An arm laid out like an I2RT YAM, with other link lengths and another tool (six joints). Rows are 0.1 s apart.
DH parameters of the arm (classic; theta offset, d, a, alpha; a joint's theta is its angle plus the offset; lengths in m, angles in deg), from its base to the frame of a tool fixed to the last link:
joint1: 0 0.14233 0.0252 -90
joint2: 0 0 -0.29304 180
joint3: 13.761 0 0.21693 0
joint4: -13.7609 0.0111 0.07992 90
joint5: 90 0.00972 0 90
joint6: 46 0.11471 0.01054 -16.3
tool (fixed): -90 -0.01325 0 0
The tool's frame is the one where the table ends.
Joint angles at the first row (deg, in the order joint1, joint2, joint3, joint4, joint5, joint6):
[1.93 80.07 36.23 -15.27 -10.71 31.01]
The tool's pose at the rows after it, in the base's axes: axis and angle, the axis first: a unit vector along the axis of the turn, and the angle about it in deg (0 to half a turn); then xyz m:
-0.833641, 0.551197, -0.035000, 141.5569, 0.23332, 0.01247, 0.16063
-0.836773, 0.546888, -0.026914, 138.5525, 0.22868, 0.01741, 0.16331
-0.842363, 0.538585, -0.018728, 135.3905, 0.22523, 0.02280, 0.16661
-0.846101, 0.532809, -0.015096, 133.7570, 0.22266, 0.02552, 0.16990
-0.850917, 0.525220, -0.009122, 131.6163, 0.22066, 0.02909, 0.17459
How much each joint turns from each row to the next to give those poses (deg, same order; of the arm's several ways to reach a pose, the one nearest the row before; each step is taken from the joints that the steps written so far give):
[-0.01 -1.99 -0.71 -0.42 -1.49 0.31]
[-0.01 -1.79 -1.19 0.77 -2.85 0.72]
[0.02 -1.60 -1.00 0.97 -3.10 0.45]
[0.00 -1.22 -0.32 0.00 -1.61 0.12]
[-0.03 -1.23 -0.08 -0.07 -2.21 0.16]

